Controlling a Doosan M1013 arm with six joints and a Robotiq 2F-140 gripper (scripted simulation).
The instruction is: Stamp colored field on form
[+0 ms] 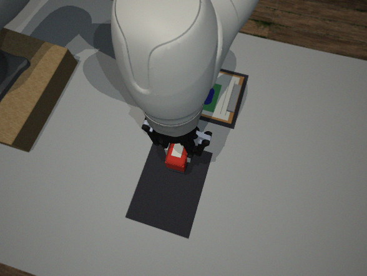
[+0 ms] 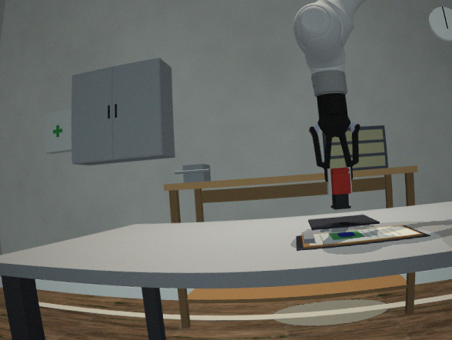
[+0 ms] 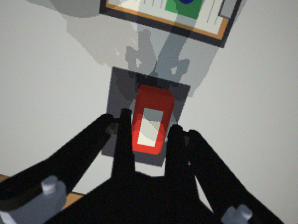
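Right now the dark mat is 70 mm to the right of my hand and 110 mm below it. Also, from my hand: stamp: 20 mm below; clipboard: 20 mm behind, 220 mm to the left, 100 mm below.
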